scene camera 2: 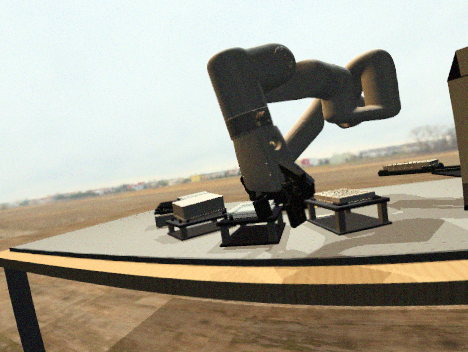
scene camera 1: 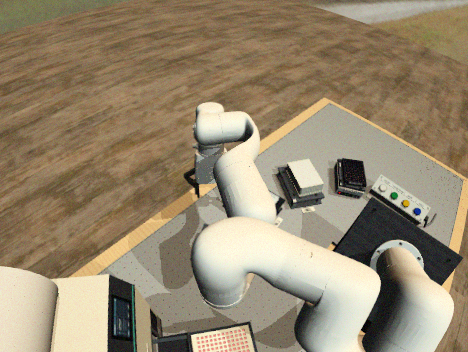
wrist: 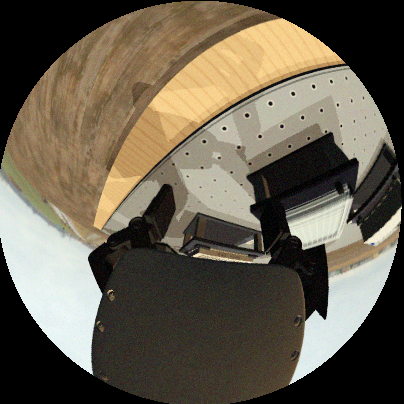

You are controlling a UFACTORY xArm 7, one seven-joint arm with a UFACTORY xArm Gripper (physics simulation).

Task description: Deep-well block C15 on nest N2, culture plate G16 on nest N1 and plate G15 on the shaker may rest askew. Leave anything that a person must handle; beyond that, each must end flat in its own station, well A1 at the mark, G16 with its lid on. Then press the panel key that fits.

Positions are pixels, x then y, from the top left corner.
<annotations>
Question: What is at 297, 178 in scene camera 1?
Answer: A cream box-like plate.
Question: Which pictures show the gripper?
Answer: Scene camera 2, scene camera 1 and the wrist view: all of them.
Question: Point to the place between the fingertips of the gripper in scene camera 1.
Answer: At 212, 194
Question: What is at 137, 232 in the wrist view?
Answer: The gripper.
</annotations>
